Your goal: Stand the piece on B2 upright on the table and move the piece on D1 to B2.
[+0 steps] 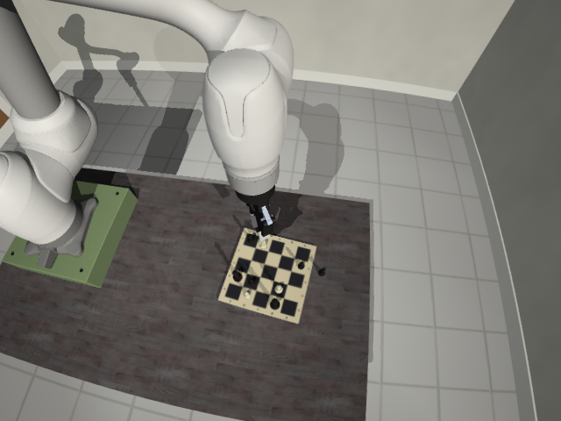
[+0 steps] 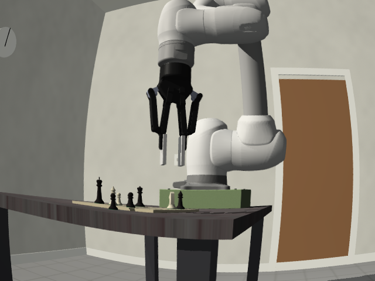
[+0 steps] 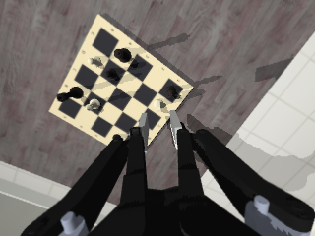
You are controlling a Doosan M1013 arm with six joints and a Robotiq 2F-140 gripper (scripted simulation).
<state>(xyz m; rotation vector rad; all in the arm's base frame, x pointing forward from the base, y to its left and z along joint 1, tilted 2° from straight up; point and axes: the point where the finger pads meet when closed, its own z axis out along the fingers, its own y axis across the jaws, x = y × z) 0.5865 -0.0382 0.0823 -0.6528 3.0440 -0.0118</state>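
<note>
The chessboard is 2 cm ahead of my hand, 8 cm to the right of it and 13 cm below it. The rest, counted from my hand: white pawn (4 cm behind, 14 cm to the right, 12 cm below).
</note>
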